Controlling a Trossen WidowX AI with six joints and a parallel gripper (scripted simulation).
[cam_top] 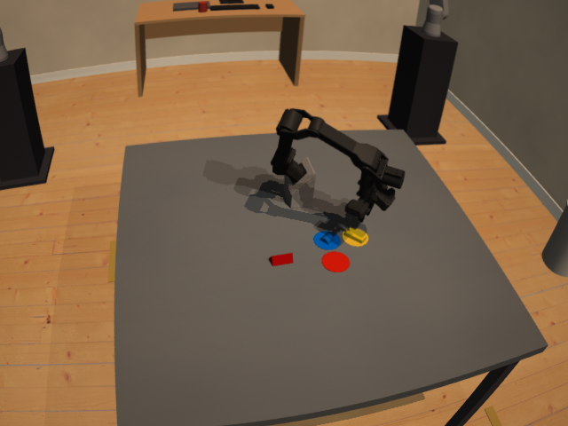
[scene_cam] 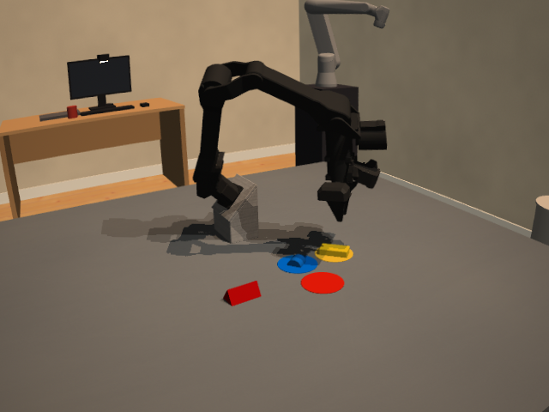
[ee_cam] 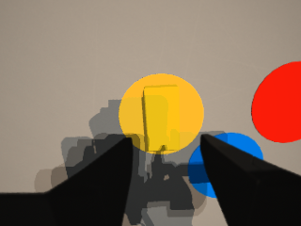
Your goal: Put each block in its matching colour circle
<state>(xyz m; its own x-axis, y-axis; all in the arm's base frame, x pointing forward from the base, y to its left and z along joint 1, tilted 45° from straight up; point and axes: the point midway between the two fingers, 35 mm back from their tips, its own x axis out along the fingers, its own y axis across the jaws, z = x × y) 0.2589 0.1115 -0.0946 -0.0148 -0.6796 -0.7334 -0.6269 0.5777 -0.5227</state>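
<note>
Right now the red block is 28 cm to the right of my hand, 12 cm below it and 4 cm ahead of it. From my hand the other things lie so: yellow block (12 cm below, 1 cm to the right, 1 cm behind); yellow circle (12 cm below, 1 cm to the right, 1 cm behind); blue block (12 cm below, 11 cm to the right, 2 cm behind).
</note>
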